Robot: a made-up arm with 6 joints.
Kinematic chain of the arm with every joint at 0, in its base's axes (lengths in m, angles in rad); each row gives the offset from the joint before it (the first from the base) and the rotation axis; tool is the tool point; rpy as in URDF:
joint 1: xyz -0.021 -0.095 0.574 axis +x
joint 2: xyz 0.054 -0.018 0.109 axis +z
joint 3: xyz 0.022 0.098 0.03 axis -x
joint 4: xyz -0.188 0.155 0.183 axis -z
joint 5: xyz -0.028 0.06 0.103 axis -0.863 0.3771 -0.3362
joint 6: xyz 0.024 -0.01 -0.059 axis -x
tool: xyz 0.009 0 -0.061 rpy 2.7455 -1.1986 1.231
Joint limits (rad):
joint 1: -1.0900..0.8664
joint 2: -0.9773..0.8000
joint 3: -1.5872..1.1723
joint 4: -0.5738..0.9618
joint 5: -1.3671..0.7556
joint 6: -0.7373..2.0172
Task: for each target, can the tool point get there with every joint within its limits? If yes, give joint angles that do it. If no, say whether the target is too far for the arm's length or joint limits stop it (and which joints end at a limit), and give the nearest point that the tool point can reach.
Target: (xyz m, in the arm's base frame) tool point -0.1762 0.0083 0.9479
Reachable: yes | joints -0.1037 0.3851 -0.5846 -0.1406 -0.0302 0.4645
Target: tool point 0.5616 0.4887 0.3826
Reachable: no: too far | nearest point 0.3758 0.3667 0.4226 | short by 0.226 m
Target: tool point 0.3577 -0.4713 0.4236
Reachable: no: joint limits stop it (at a limit: joint 1, joint 2, joint 3, joint 4, joint 5, joint 6) | nearest point 0.0577 -0.4774 0.5317 | short by 0.319 m
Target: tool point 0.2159 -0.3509 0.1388
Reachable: no: joint limits stop it (at a limit: joint 1, joint 3) | nearest point 0.2721 0.0180 0.2322 | short by 0.385 m
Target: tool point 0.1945 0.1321 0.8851
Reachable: yes | joints 0.4901 -0.8061 0.8450 -0.0210 -0.2190 1.6316
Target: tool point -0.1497 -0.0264 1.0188
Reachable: yes | joints -0.2353 0.4408 -1.0814 -0.2389 -0.3260 -0.2179
